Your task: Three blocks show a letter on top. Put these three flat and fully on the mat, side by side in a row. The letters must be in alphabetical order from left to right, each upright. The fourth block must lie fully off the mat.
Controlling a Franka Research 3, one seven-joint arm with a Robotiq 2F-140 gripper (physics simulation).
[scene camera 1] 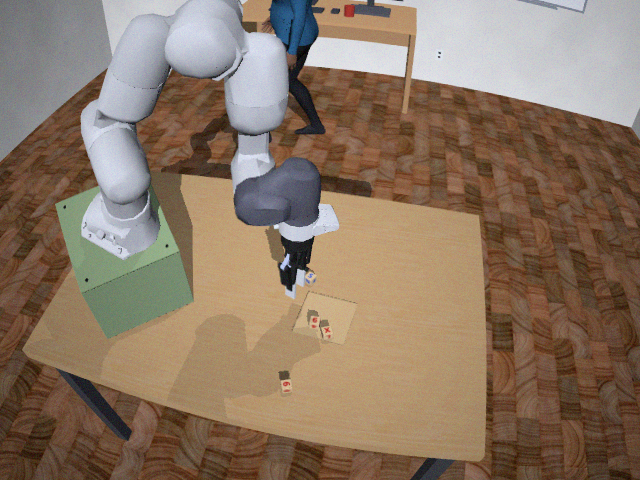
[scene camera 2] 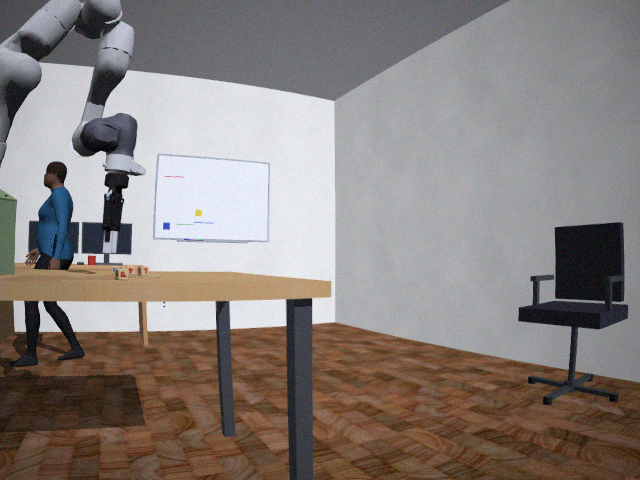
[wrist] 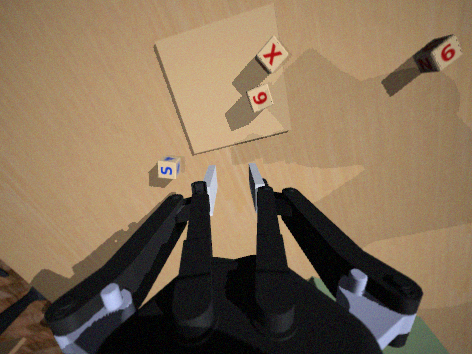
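In scene camera 1, the tan mat (scene camera 1: 338, 310) (wrist: 200, 100) lies mid-table. A block with a red X on top (scene camera 1: 326, 330) (wrist: 272, 54) sits at its front edge; overhang is unclear. Beside it, apart and turned differently, a block with a red 6- or 9-like mark on top (scene camera 1: 314, 321) (wrist: 260, 97) is on the mat. A block with a blue S or 5 on top (scene camera 1: 310, 277) (wrist: 167, 170) lies off the mat, behind it. Another red 6- or 9-like block (scene camera 1: 286, 384) (scene camera 2: 122, 273) (wrist: 442, 52) lies off its front. My gripper (scene camera 1: 295, 290) (scene camera 2: 109, 250) (wrist: 232, 175) is partly open, empty, above the table beside the blue-marked block.
The wooden table (scene camera 1: 413, 310) (scene camera 2: 258, 289) carries the green pedestal (scene camera 1: 139, 299) at left in scene camera 1. A person in blue (scene camera 1: 294, 25) (scene camera 2: 55, 217) is behind the table, by a desk (scene camera 1: 382, 33). A black chair (scene camera 2: 589, 263) stands off to the right.
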